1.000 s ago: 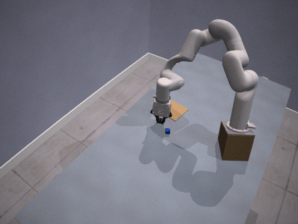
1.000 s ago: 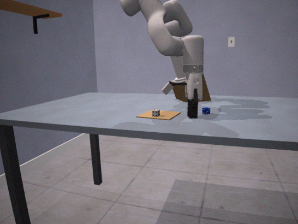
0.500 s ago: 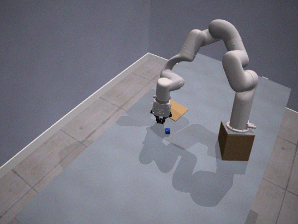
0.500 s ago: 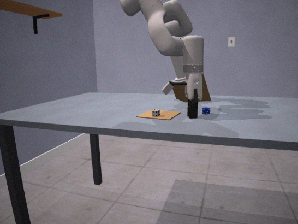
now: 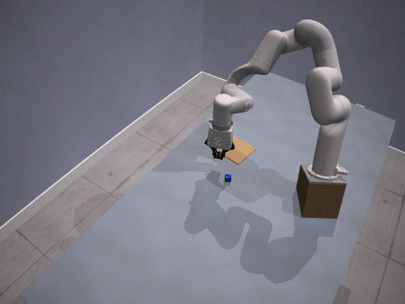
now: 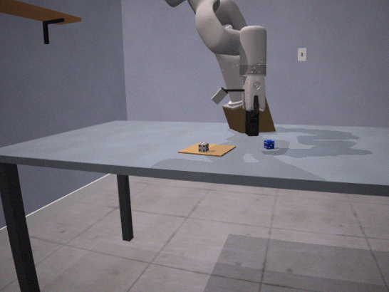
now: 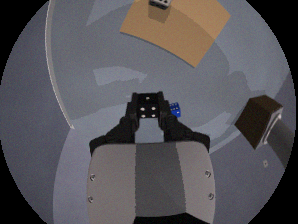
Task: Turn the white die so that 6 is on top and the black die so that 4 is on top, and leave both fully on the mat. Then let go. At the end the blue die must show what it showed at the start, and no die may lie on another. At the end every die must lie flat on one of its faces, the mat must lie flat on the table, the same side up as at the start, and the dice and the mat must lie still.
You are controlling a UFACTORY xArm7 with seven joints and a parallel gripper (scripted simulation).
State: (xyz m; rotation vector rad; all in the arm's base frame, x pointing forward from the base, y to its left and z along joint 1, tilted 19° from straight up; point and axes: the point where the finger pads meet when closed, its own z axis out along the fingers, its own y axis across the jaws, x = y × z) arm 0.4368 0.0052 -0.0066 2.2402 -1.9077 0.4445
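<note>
My hand is 130 mm to the left of the mat, 70 mm above it and 40 mm past it. The rest, counted from my hand: blue die (70 mm behind, 60 mm to the left, 60 mm below); white die (140 mm to the right, 60 mm below); black die (10 mm below).
</note>
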